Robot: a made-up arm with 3 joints. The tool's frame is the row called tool.
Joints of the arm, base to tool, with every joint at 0 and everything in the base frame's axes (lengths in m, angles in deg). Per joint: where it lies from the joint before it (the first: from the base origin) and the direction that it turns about. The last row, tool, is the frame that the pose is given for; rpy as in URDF.
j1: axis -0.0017 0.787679 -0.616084 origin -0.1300 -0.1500 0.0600
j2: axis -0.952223 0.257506 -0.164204 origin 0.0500 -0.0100 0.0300
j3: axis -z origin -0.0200 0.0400 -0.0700
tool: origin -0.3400 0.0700 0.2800 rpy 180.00 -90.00 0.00
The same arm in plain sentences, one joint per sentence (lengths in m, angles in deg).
The arm has three revolute joints in a row. What follows holds with every joint at zero, and every direction is one of the base frame's. The first joint lies 0.13 m along -x and 0.15 m along -y and 0.06 m along +z from the base frame's origin and turns about the direction (-0.0017, 0.787679, -0.616084). The second joint lies 0.05 m along +x and 0.01 m along -y and 0.03 m along +z from the first joint and turns about the direction (-0.952223, 0.257506, -0.164204). The third joint lies 0.02 m along -x and 0.04 m along +y and 0.07 m along -z from the second joint and turns about -z. The tool frame, which is the frame that the pose is given for, lies 0.34 m along -x and 0.07 m along +y and 0.28 m along +z from the third joint; its axes are the base frame's turned by roll 180, pitch -90 and yaw 0 deg (as in URDF: about the fixed x, then y, then z).
